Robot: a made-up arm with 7 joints.
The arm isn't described. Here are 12 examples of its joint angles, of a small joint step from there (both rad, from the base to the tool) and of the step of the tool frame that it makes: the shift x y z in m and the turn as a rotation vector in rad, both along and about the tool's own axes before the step.
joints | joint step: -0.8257 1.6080 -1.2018 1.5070 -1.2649 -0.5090 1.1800 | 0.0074 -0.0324 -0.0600 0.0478 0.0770 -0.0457 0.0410
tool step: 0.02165 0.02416 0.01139 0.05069 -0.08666 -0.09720
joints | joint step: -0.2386 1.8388 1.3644 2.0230 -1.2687 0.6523 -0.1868 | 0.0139 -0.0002 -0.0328 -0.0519 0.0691 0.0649 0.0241
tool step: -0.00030 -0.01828 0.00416 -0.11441 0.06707 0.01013
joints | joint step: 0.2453 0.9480 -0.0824 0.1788 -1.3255 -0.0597 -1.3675 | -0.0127 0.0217 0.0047 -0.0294 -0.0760 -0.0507 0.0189
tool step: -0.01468 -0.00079 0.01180 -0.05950 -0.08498 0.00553
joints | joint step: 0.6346 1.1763 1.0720 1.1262 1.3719 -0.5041 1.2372 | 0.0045 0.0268 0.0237 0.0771 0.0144 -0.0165 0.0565
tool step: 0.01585 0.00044 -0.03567 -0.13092 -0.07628 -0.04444
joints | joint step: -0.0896 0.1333 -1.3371 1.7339 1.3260 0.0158 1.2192 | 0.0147 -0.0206 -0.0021 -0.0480 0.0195 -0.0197 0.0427
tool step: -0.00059 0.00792 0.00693 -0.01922 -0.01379 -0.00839
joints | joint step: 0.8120 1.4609 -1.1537 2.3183 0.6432 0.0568 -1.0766 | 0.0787 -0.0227 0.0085 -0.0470 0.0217 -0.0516 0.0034
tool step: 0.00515 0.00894 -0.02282 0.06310 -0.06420 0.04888
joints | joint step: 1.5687 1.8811 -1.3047 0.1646 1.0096 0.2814 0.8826 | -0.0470 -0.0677 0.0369 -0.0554 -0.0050 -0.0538 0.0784
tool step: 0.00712 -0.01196 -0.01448 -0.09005 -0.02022 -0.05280
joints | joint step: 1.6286 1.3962 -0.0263 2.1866 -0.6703 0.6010 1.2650 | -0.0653 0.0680 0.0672 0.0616 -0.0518 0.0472 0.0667
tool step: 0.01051 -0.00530 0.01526 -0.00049 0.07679 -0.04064
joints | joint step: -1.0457 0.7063 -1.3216 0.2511 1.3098 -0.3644 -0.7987 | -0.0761 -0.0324 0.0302 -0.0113 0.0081 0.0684 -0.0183
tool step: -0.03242 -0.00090 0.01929 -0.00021 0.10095 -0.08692
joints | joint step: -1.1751 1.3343 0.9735 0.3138 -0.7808 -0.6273 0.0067 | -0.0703 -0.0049 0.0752 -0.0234 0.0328 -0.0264 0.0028
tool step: -0.01195 -0.00576 0.01008 0.00604 0.00857 0.03833
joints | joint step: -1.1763 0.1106 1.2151 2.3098 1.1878 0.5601 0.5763 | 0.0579 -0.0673 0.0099 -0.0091 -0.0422 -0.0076 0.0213
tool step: -0.00480 0.00663 0.01135 0.03755 -0.06091 0.01137
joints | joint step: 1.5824 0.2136 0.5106 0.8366 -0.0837 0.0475 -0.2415 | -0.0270 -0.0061 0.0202 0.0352 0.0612 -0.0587 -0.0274
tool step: -0.00148 0.00793 0.00251 0.04280 -0.04846 0.07997
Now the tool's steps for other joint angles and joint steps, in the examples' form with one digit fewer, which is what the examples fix.
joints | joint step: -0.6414 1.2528 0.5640 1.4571 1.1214 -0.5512 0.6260 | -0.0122 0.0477 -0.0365 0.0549 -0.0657 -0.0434 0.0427
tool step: 0.0030 -0.0179 -0.0206 -0.1779 -0.0036 -0.0609
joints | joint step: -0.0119 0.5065 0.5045 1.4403 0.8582 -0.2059 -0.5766 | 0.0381 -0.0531 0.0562 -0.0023 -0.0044 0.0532 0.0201
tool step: 0.0057 0.0038 -0.0042 0.0339 0.0352 0.0475
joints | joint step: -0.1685 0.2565 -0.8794 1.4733 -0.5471 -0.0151 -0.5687 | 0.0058 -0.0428 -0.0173 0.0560 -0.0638 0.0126 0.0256
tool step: 0.0332 0.0028 -0.0101 0.0102 -0.0859 0.0032
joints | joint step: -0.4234 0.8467 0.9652 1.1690 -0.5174 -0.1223 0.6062 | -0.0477 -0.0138 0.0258 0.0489 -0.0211 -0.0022 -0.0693
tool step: 0.0028 0.0009 0.0076 0.0721 0.0061 -0.0469
